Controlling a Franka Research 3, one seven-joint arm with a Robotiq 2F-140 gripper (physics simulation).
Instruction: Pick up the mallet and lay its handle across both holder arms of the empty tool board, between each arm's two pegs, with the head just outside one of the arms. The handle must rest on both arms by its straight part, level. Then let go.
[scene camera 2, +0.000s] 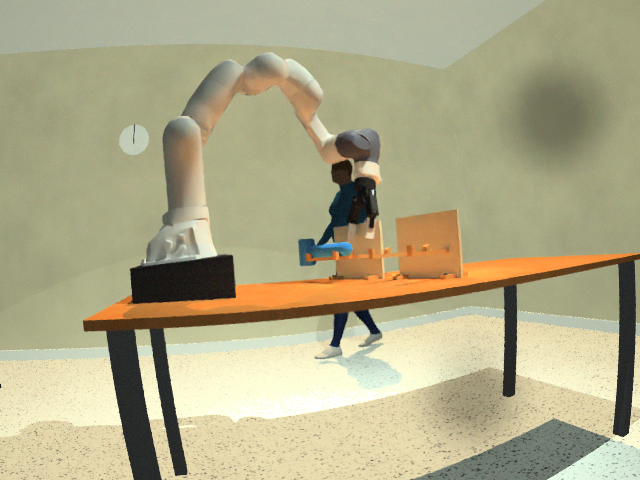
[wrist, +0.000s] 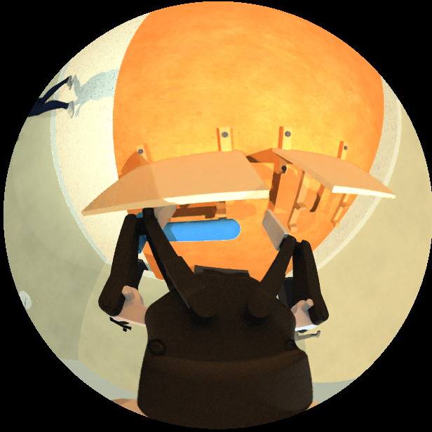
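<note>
The blue mallet (scene camera 2: 330, 250) (wrist: 205, 230) lies roughly level in front of the left tool board (scene camera 2: 357, 263) (wrist: 200, 175), apparently on its holder arms. Its head is at the left in the scene view and mostly hidden behind a finger in the wrist view. The empty tool board (scene camera 2: 428, 232) (wrist: 327, 170) stands to the right, with two pegged holder arms reaching out from it. My gripper (scene camera 2: 360, 230) (wrist: 221, 208) is open and empty, pointing down. Its fingertips are above the height of the mallet, near the handle's free end in the scene view.
Both boards stand upright on feet on the orange table (scene camera 2: 268, 297) (wrist: 240, 75). The black robot base block (scene camera 2: 183, 279) is at the table's left end. A person (scene camera 2: 338, 206) (wrist: 50, 100) is behind the table, partly hidden by the arm and left board.
</note>
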